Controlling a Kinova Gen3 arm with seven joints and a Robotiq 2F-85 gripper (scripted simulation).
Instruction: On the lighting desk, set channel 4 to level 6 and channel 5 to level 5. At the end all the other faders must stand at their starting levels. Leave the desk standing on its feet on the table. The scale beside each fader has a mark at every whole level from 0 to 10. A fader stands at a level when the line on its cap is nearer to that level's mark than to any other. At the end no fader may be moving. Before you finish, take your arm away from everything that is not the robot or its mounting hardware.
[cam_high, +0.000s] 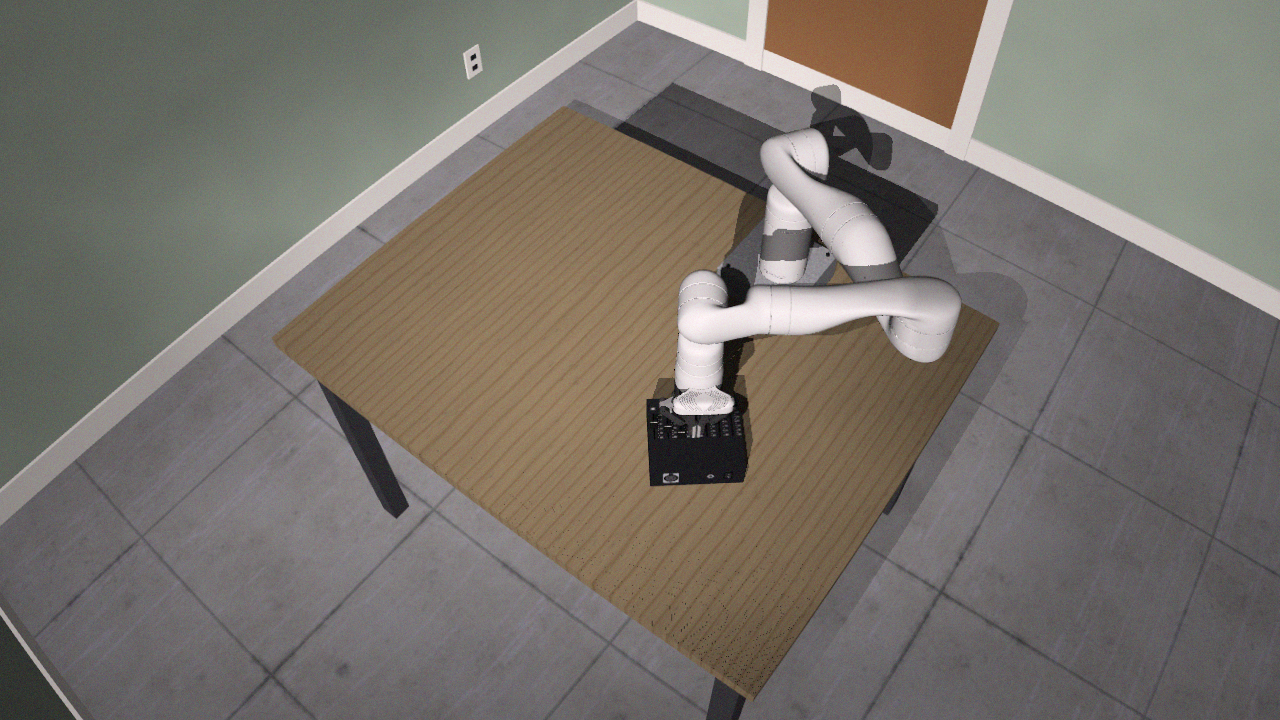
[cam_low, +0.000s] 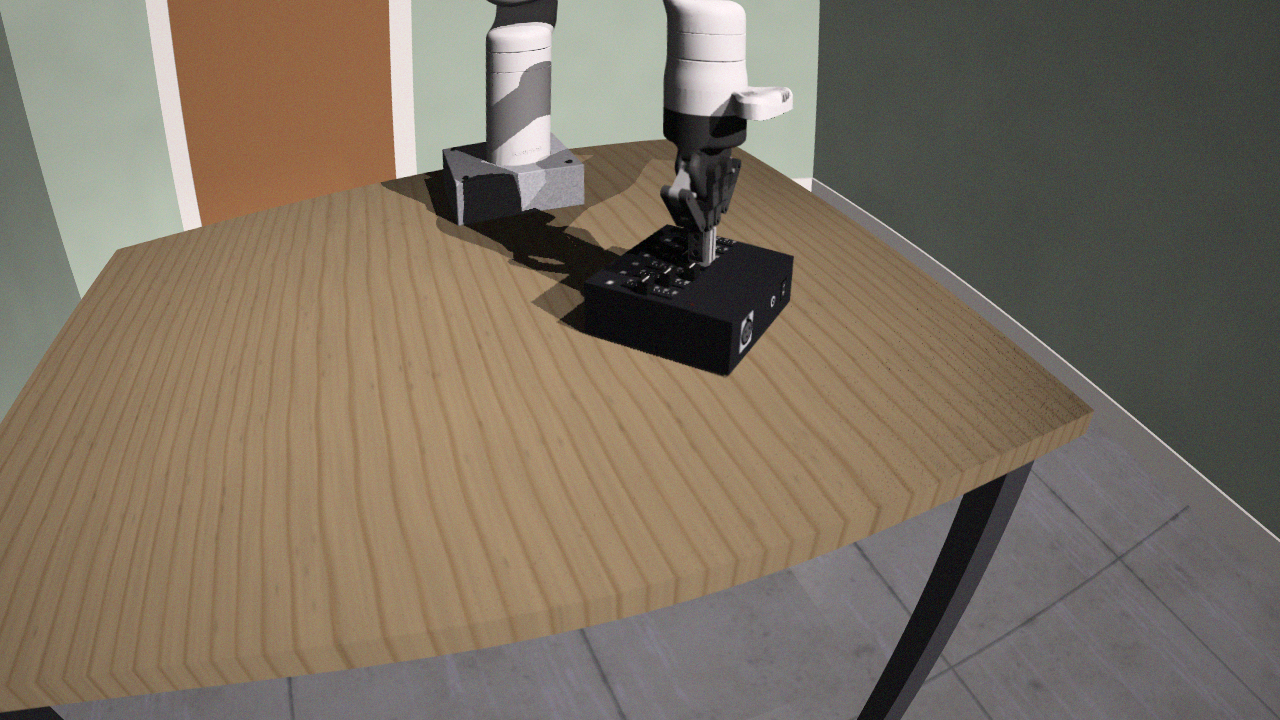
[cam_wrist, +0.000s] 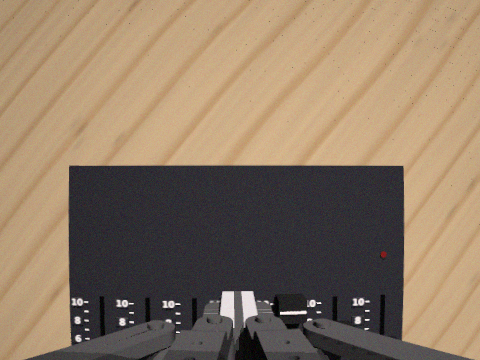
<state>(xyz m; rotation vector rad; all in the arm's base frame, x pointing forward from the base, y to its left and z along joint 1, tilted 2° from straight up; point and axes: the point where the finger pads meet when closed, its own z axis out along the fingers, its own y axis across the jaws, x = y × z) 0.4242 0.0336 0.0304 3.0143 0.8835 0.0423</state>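
My hand is 10 mm to the left of the channel 4 fader cap, 10 mm past it and 10 mm above it. From my hand the other things lie so: channel 5 fader cap (20 mm to the right, 10 mm below, 10 mm ahead).
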